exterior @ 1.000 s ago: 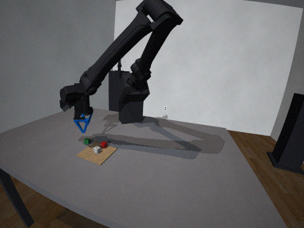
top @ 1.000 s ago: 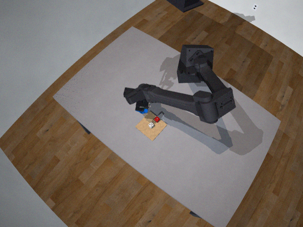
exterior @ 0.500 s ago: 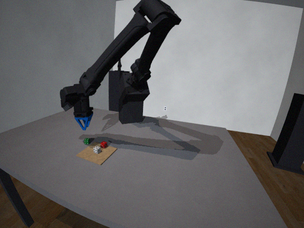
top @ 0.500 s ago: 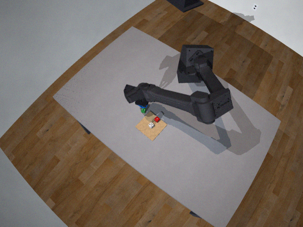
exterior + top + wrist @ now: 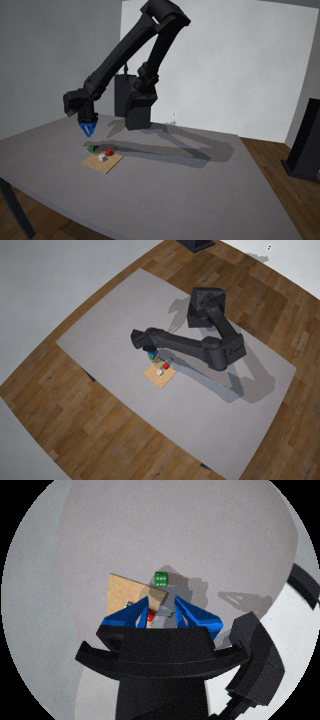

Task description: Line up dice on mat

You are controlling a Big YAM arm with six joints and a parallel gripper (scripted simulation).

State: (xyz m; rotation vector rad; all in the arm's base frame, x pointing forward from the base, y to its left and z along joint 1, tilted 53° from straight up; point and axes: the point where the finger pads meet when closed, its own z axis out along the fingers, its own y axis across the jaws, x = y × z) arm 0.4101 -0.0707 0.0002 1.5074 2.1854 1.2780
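Now: the green die 80 mm below my hand. From my hand the other things lie so: tan mat (20 mm ahead, 110 mm to the left, 90 mm below); red die (30 mm behind, 100 mm to the left, 80 mm below); white die (20 mm ahead, 110 mm to the left, 80 mm below).
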